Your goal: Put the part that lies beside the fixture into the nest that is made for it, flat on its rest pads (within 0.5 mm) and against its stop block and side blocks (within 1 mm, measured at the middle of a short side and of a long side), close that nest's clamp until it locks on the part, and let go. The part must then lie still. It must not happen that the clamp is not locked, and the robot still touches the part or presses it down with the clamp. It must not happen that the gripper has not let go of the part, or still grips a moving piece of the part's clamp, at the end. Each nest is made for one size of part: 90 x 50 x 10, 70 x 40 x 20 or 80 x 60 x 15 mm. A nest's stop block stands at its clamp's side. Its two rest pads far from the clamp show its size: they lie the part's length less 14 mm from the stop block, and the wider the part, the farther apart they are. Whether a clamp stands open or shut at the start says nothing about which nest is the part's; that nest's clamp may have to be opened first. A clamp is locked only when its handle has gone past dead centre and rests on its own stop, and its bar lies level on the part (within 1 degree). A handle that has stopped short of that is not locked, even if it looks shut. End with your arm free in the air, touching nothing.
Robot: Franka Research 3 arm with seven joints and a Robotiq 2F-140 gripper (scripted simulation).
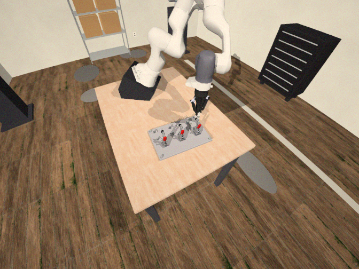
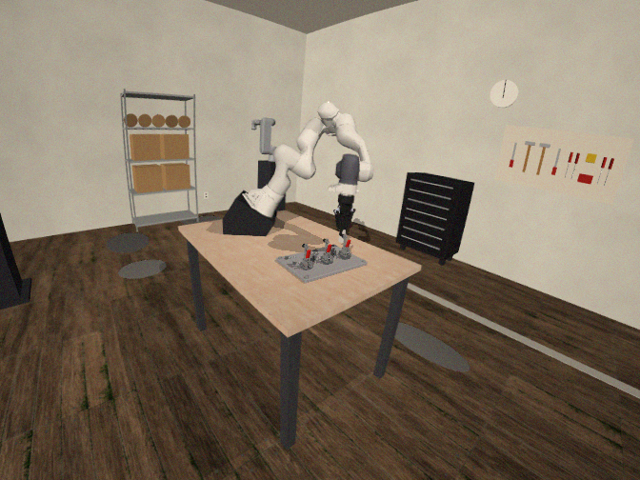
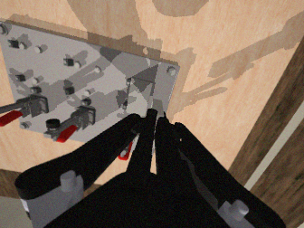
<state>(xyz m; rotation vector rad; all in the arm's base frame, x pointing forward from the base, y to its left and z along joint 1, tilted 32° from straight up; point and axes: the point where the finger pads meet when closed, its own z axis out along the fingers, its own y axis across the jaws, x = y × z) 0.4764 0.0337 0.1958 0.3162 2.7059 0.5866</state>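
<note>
My gripper is now 10 mm past the grey block, 30 mm to the left of it and 60 mm above it. The rest, counted from my hand: plate (20 mm ahead, 150 mm to the right, 90 mm below).
</note>
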